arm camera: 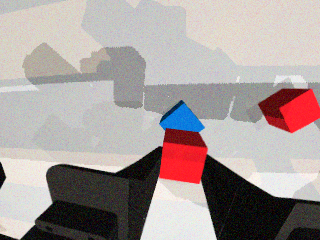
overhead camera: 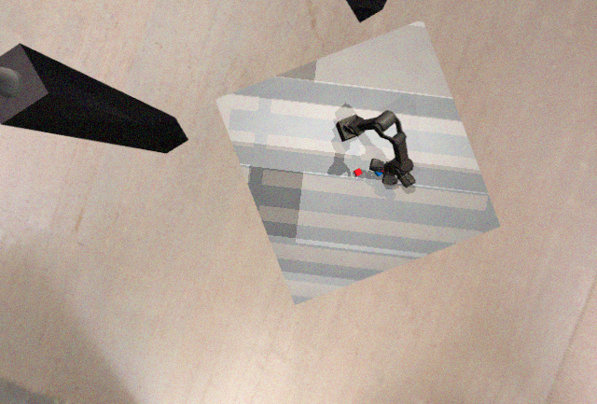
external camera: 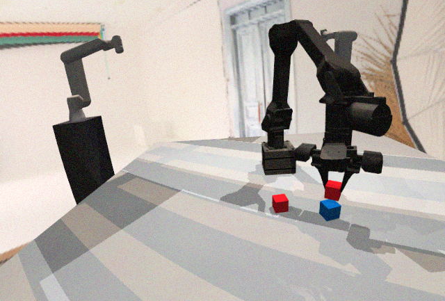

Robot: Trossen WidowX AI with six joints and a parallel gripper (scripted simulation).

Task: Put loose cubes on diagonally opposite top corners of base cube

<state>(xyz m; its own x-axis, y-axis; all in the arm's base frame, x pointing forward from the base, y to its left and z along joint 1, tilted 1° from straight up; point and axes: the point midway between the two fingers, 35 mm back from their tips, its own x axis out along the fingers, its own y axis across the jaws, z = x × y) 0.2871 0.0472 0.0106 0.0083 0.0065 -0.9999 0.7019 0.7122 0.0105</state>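
Right now my gripper tip is 1 cm short of the blue base cube, 1 cm to the left of it and 4 cm above it.
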